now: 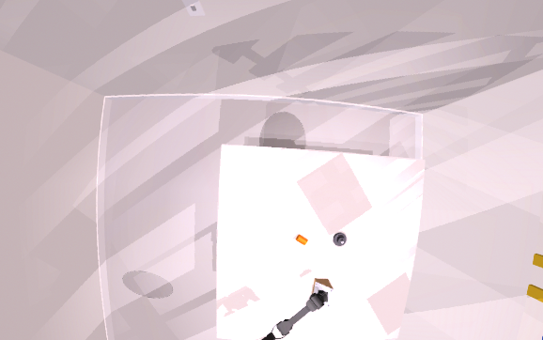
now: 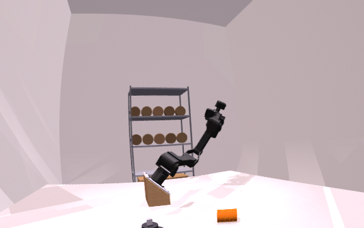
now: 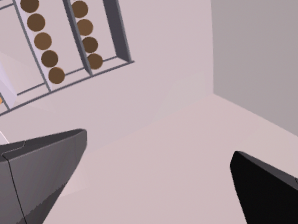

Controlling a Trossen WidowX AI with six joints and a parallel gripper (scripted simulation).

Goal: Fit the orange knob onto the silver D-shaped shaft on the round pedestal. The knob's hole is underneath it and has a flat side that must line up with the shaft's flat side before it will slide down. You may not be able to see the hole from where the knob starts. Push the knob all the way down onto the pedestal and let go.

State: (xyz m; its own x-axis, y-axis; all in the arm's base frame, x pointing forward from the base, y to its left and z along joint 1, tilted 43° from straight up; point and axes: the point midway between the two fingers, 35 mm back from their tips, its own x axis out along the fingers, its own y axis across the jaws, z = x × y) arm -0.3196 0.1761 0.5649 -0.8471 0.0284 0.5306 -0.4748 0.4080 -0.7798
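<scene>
My gripper tip is now 640 mm short of the orange knob, 430 mm above it and 420 mm to the left of it. Round my gripper tip: silver shaft 640 mm to the right, 630 mm ahead, 420 mm below.
</scene>
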